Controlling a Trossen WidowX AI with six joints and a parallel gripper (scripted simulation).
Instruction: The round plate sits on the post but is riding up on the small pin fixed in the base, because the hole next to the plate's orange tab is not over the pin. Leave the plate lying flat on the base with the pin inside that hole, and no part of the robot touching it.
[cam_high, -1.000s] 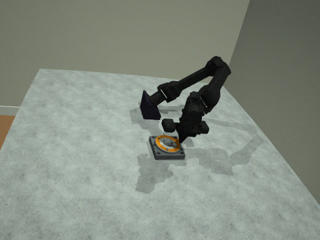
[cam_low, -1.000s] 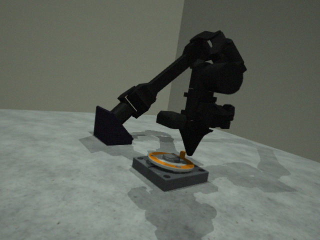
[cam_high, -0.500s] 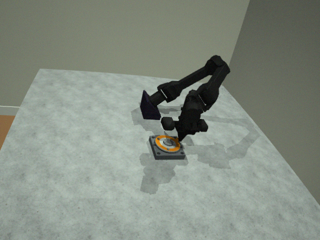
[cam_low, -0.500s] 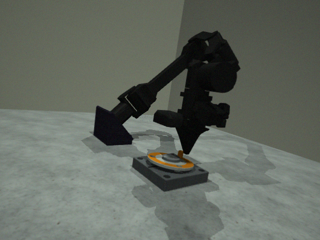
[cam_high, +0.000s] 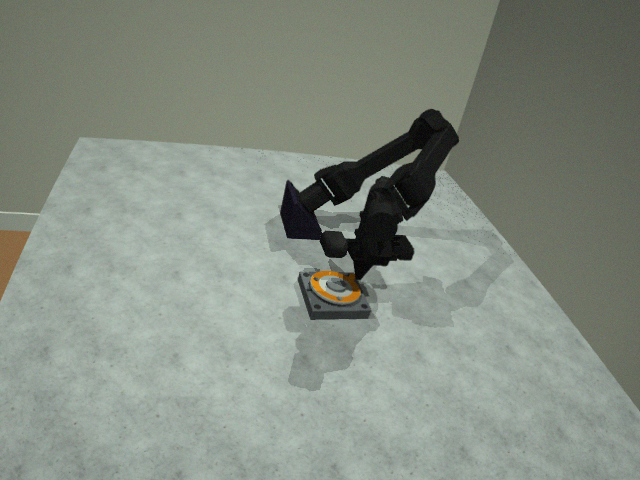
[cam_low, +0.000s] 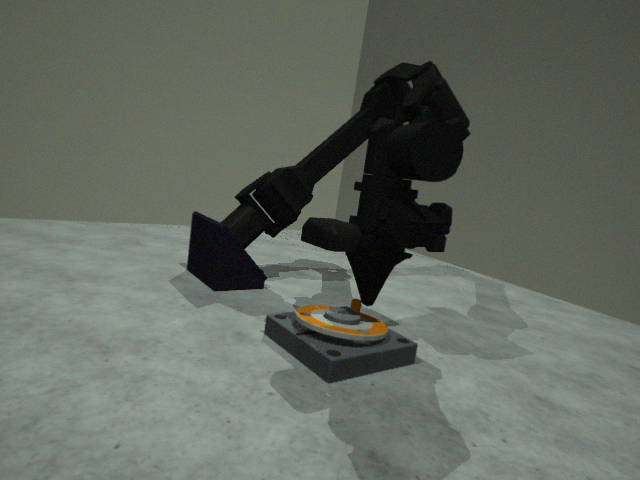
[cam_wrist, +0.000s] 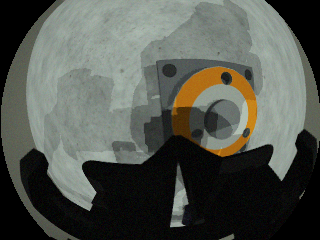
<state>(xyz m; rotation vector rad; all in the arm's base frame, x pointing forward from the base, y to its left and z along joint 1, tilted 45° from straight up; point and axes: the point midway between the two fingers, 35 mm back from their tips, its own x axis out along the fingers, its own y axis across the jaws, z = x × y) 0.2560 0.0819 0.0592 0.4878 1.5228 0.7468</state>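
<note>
Right now the dark square base is 50 mm to the right of my gripper tip, 20 mm below it and 20 mm ahead of it.
</note>
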